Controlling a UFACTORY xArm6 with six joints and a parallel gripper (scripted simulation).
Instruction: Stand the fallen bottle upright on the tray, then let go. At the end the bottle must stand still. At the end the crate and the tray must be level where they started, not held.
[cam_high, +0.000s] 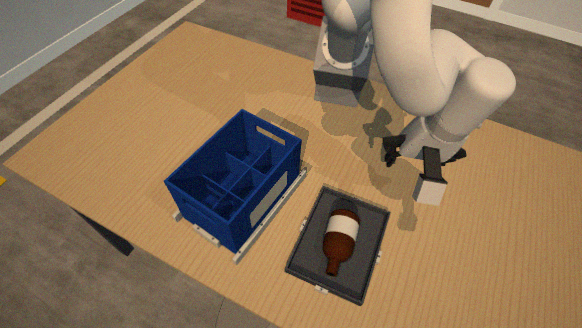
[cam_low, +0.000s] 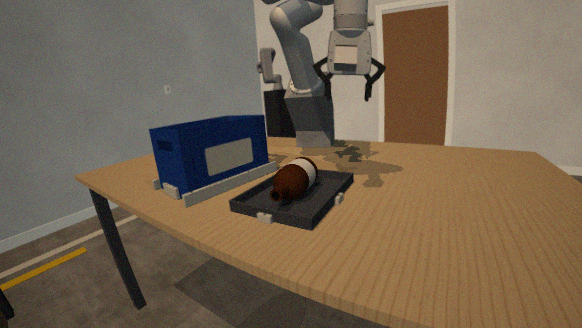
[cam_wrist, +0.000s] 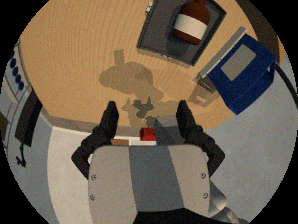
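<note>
Right now the brown bottle is 18 cm ahead of my hand, 17 cm below it and 3 cm to the right of it. Also, from my hand: tray 20 cm below, 16 cm ahead, 3 cm to the right; blue crate 31 cm to the right, 23 cm ahead, 13 cm below.
</note>
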